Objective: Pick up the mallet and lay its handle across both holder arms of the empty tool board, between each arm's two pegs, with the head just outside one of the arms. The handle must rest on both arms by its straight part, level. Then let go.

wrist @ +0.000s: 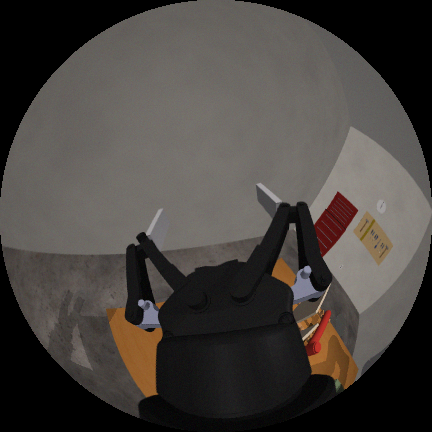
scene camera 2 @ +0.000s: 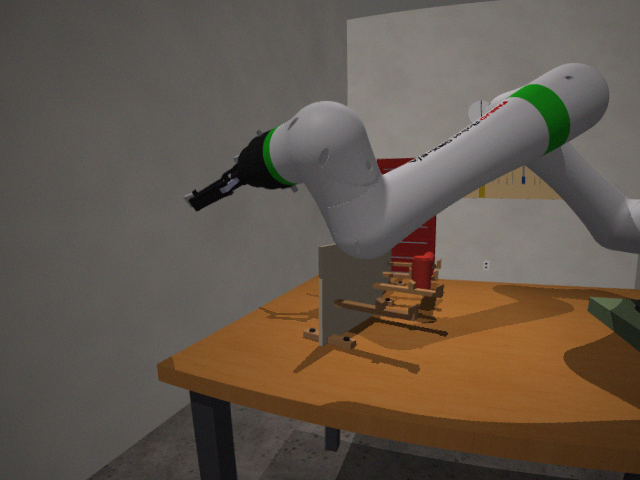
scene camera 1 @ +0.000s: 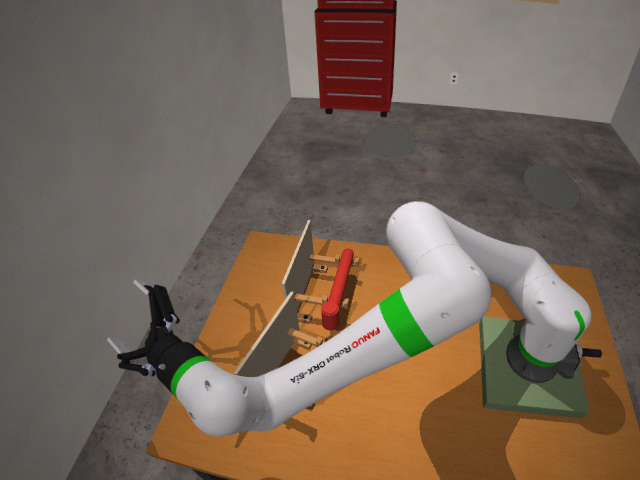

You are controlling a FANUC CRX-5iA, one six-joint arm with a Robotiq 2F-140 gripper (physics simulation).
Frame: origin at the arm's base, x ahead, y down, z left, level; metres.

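Seen in the pictures: gripper, fingertip midpoint: (wrist: 210, 203) (scene camera 2: 213, 181) (scene camera 1: 125, 310); arm's base, origin of the base link: (scene camera 1: 532, 358).
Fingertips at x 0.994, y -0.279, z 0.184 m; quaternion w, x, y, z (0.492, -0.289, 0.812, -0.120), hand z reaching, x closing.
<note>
Offsets run from my fingertips to a thing's top centre. Level surfaces: height alone.
The red mallet @(dx -0.435, dy +0.177, dz -0.333 m) (scene camera 1: 340, 281) (scene camera 2: 422, 272) (wrist: 322, 329) lies across the two wooden arms of the far board (scene camera 1: 299, 266). Its head @(dx -0.427, dy +0.181, dz -0.215 m) (scene camera 1: 330, 316) is just outside that board's nearer arm. The near board (scene camera 1: 273, 335) (scene camera 2: 348, 299) stands upright and carries no tool that I can see. One of its arms (scene camera 1: 305, 336) shows in scene camera 1, and its nearest arm (scene camera 2: 361, 306) shows in scene camera 2; my forearm hides part of it in scene camera 1. My gripper (scene camera 1: 127, 316) (scene camera 2: 191, 200) (wrist: 210, 203) is open and empty, high beyond the table's left edge, well away from the mallet.
Both boards stand on the wooden table @(dy +0.317 m) (scene camera 1: 382, 428) (scene camera 2: 248, 361). My forearm passes above the near board. The green base plate (scene camera 1: 498, 361) is at the right. A grey wall (scene camera 1: 103, 155) stands to the left, in front of the fingers. A red tool cabinet (scene camera 1: 355, 62) stands behind.
</note>
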